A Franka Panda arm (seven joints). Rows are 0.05 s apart.
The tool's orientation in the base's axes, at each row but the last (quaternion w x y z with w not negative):
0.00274 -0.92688 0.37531 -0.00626
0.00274 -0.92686 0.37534 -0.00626
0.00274 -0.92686 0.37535 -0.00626
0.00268 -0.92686 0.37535 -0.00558
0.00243 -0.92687 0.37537 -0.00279
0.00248 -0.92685 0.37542 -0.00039
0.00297 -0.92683 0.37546 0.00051
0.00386 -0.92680 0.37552 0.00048
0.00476 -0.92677 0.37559 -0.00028
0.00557 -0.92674 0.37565 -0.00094
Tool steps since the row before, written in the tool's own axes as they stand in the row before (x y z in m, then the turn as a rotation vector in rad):
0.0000 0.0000 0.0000 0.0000 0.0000 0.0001
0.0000 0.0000 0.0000 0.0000 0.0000 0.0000
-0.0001 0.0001 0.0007 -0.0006 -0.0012 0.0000
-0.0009 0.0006 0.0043 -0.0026 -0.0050 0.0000
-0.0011 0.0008 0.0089 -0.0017 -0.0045 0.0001
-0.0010 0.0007 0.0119 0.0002 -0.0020 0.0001
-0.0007 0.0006 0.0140 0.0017 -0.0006 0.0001
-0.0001 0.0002 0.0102 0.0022 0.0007 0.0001
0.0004 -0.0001 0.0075 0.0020 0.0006 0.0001
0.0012 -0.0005 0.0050 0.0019 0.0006 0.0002
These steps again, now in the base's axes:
0.0000 0.0000 0.0000 0.0000 0.0000 -0.0001
0.0000 0.0000 0.0000 0.0000 0.0000 0.0000
-0.0001 0.0000 -0.0007 0.0004 0.0013 0.0000
-0.0010 0.0002 -0.0043 0.0016 0.0054 0.0000
-0.0013 0.0002 -0.0089 0.0019 0.0044 -0.0001
-0.0012 0.0002 -0.0119 0.0015 0.0013 -0.0001
-0.0009 0.0001 -0.0140 0.0016 -0.0008 -0.0001
-0.0002 0.0000 -0.0102 0.0011 -0.0020 -0.0001
0.0004 -0.0001 -0.0075 0.0010 -0.0018 -0.0001
0.0012 -0.0004 -0.0050 0.0009 -0.0018 -0.0002

